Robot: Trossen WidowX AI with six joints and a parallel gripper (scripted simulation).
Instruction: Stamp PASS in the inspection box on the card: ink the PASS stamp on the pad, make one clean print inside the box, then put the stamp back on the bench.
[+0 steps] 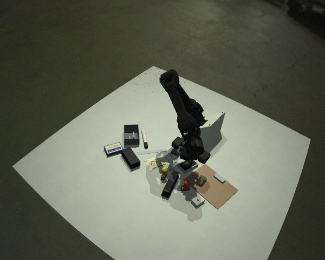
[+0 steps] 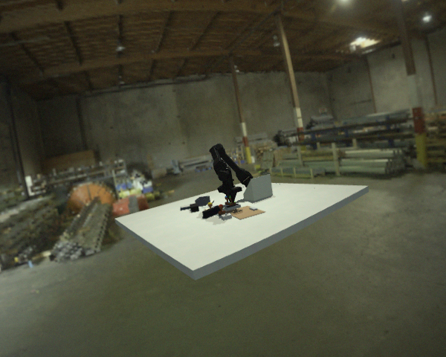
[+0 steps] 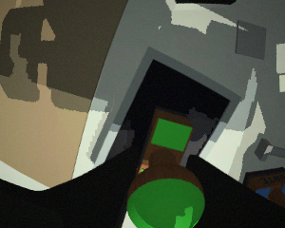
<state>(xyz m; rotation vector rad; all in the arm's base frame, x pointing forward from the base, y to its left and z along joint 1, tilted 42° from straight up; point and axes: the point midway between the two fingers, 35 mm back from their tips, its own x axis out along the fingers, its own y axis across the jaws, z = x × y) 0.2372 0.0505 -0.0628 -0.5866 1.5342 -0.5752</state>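
The green-knobbed stamp lies right at my gripper tip. The rest, counted from my gripper tip: yellow hold stamp (13 cm ahead, 5 cm to the right, 2 cm below); then blue stamp (3 cm behind, 10 cm to the right, 2 cm below); then dark ink pad (3 cm below).
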